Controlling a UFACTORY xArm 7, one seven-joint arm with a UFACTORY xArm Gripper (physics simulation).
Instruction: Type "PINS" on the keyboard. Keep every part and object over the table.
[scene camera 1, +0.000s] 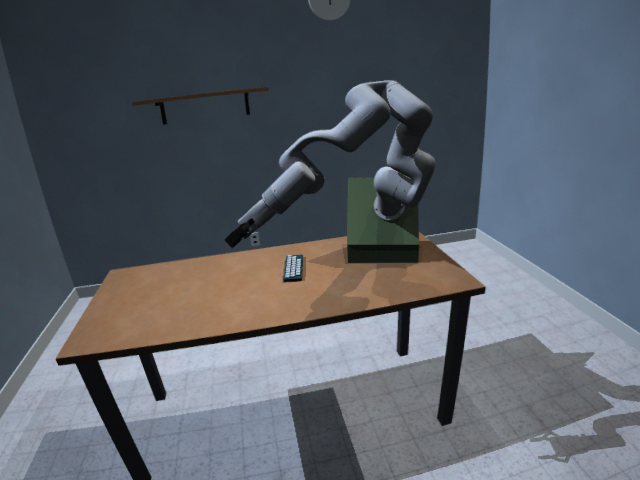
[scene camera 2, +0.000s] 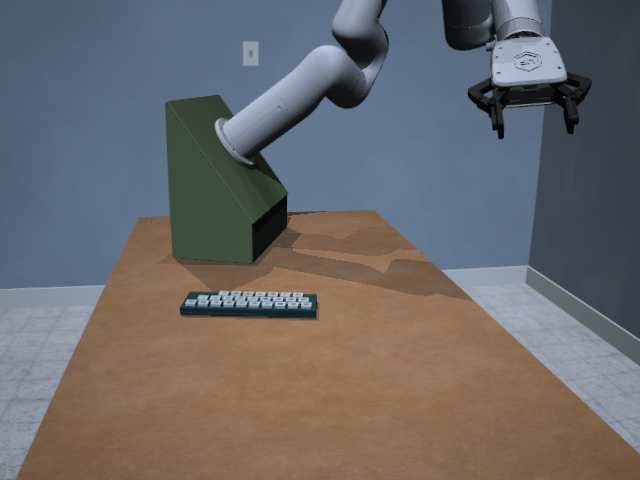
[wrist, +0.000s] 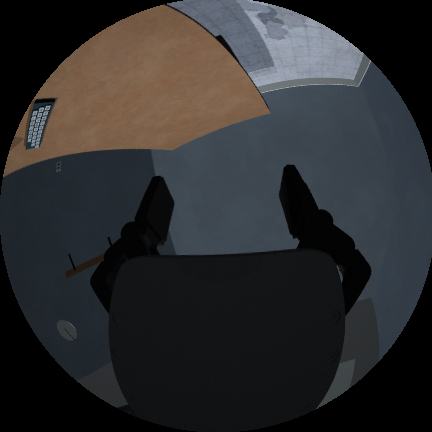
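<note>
Visible: my gripper (scene camera 1: 235, 239), which also appears in the wrist view (wrist: 223, 182).
</note>
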